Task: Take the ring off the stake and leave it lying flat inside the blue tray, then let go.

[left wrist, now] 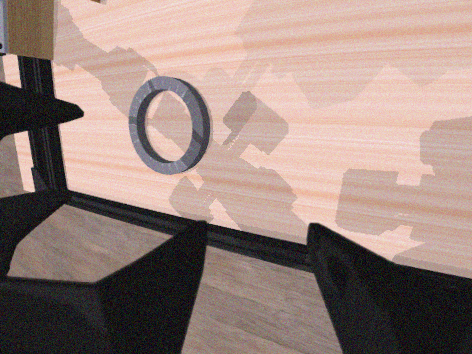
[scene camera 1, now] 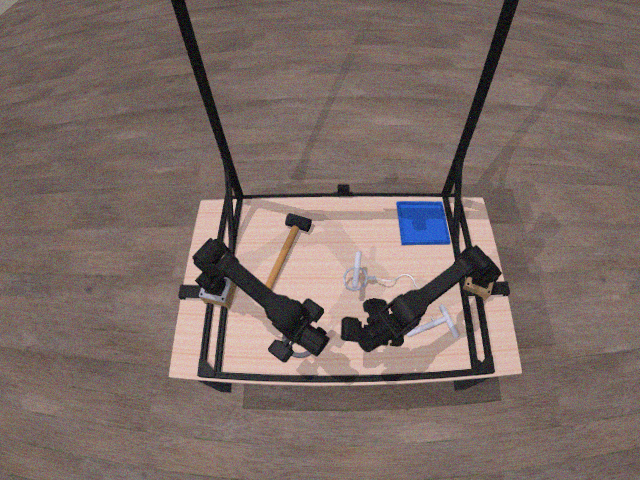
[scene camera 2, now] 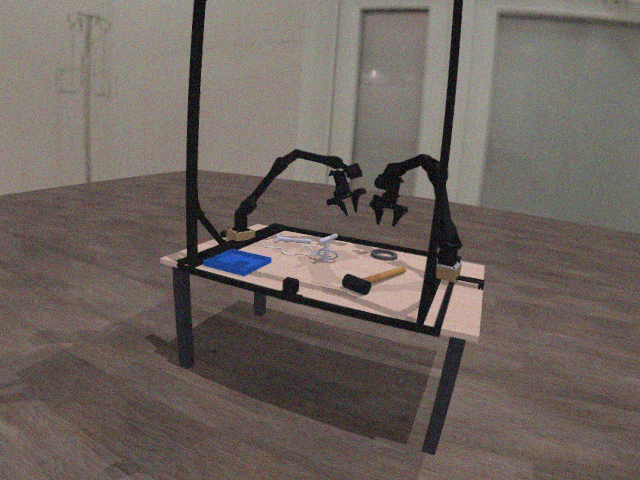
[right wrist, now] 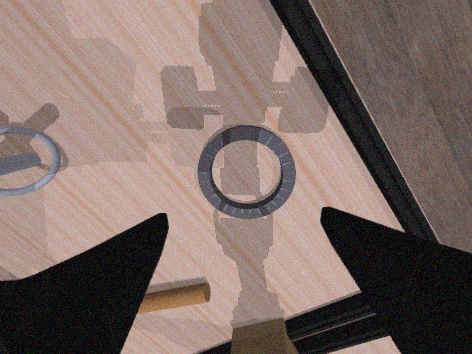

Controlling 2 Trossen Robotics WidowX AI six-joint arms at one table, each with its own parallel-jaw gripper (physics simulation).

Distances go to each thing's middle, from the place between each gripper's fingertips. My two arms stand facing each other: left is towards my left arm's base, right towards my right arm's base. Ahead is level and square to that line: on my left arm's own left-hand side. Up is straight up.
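Hammer (scene camera 1: 296, 222): 370 mm behind my left hand, 230 mm to the right of it, 140 mm below it. Blue tray (scene camera 1: 420, 222): 490 mm behind my left hand, 300 mm to the left of it, 150 mm below it.
From my right hand: hammer 35 cm behind, 6 cm to the right, 11 cm below; blue tray 47 cm behind, 47 cm to the left, 13 cm below.
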